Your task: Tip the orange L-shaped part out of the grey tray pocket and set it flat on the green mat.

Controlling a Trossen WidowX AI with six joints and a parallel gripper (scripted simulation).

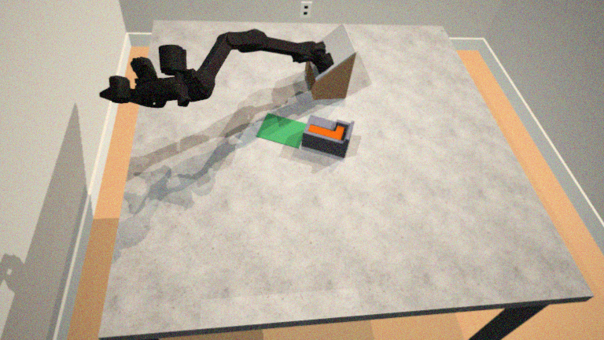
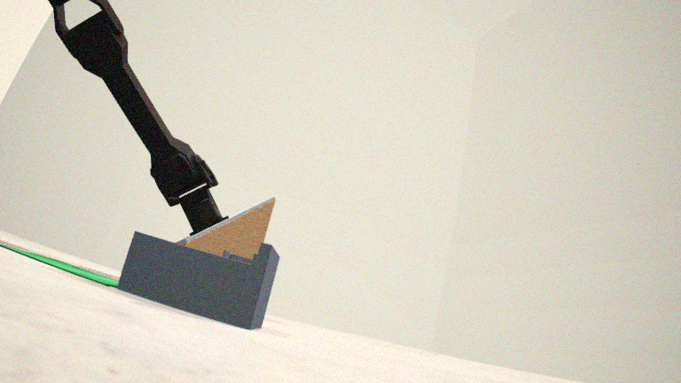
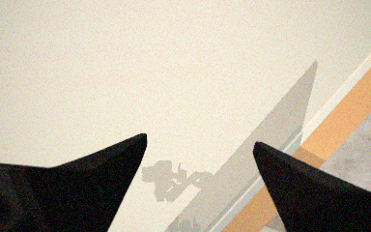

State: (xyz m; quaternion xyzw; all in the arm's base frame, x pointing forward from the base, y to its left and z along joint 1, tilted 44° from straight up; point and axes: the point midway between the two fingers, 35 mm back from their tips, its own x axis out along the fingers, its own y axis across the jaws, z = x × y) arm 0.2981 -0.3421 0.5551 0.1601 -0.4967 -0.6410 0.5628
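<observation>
The orange L-shaped part lies 63 cm to the left of my gripper tip, 24 cm below it and 2 cm behind it. From my gripper tip the other things lie so: green mat 49 cm to the left, 30 cm below, 10 cm behind.
</observation>
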